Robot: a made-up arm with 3 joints.
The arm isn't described. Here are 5 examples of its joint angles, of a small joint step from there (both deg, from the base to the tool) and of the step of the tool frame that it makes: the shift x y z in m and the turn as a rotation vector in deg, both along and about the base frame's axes.
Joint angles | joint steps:
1: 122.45 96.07 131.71 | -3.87 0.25 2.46
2: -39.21 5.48 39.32 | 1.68 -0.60 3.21
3: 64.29 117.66 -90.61 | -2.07 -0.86 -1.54
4: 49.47 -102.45 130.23 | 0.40 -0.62 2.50
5: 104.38 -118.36 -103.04 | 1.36 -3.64 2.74
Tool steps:
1: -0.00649 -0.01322 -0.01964 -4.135 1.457 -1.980
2: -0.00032 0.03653 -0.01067 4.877 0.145 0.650
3: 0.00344 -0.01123 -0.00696 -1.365 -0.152 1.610
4: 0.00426 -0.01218 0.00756 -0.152 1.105 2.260
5: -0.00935 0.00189 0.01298 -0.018 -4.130 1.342
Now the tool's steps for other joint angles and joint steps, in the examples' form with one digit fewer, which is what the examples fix.
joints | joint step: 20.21 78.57 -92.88 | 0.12 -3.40 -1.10
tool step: 0.0154 -0.0111 0.0017 -0.13 -0.17 3.56
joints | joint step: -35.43 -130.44 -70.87 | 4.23 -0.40 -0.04
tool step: -0.0021 0.0325 0.0124 4.26 0.19 0.35
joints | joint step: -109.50 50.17 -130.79 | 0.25 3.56 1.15
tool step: -0.0165 -0.0017 0.0066 0.96 -3.06 2.04
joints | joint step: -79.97 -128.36 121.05 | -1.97 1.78 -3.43
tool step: -0.0058 -0.0177 -0.0064 0.12 -2.19 2.41
